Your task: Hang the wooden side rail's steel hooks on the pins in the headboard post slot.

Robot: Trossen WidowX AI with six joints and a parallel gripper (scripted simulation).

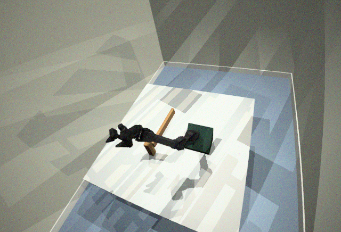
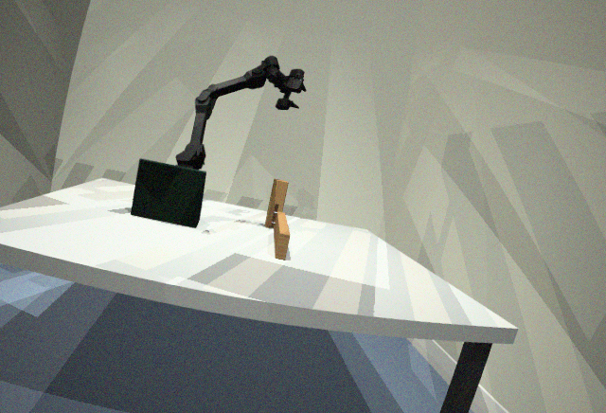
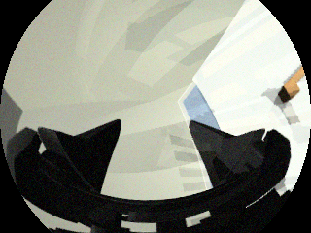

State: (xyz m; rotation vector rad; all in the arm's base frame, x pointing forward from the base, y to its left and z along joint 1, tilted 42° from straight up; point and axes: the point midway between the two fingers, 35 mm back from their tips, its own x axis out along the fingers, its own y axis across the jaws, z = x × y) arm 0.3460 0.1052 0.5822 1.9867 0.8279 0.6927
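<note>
The wooden headboard post lies 44 cm below my gripper tip, 23 cm to the right of it and 1 cm behind it.
</note>
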